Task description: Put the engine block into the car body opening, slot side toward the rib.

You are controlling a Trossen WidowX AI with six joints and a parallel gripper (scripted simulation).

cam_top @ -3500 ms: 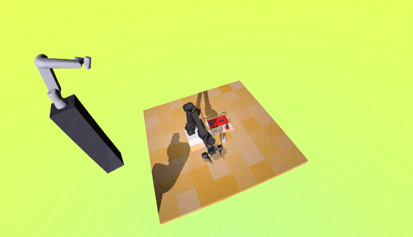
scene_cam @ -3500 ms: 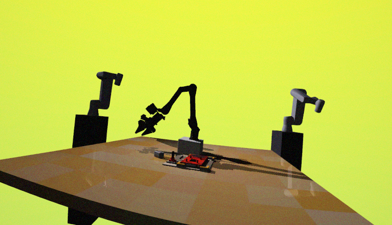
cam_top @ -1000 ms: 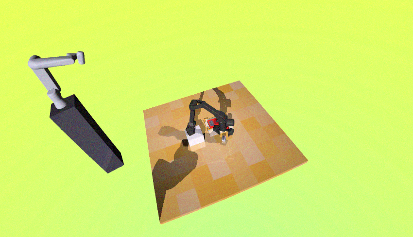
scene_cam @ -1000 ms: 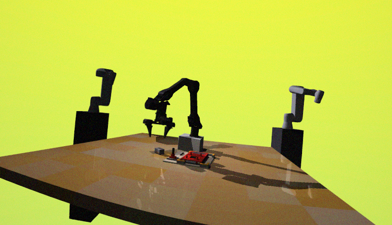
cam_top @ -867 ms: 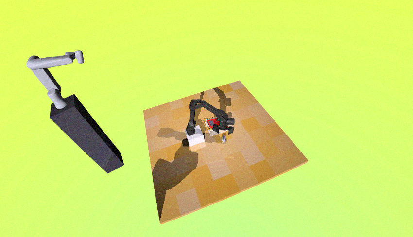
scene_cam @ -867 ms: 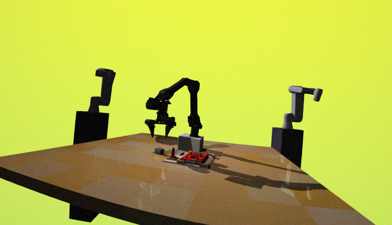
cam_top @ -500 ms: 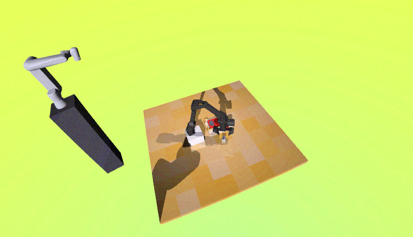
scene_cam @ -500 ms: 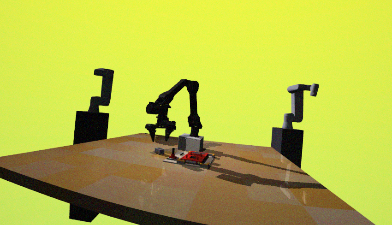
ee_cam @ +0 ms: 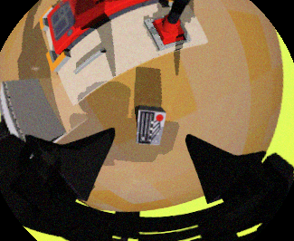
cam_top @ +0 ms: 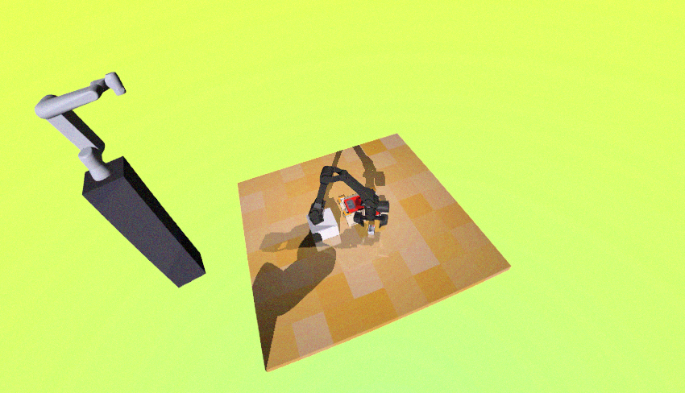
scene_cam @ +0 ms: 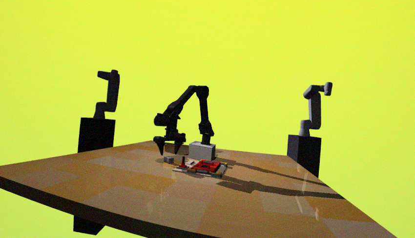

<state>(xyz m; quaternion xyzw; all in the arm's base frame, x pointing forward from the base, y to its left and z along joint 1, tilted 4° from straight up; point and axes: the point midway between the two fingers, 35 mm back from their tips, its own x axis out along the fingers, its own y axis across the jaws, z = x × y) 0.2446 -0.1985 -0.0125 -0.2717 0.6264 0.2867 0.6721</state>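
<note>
My gripper tip is now 3 cm above the engine block. Also, from my gripper tip: pale base plate 20 cm to the left, 7 cm ahead, 3 cm below; black post 10 cm ahead, 9 cm to the left, 1 cm below.
</note>
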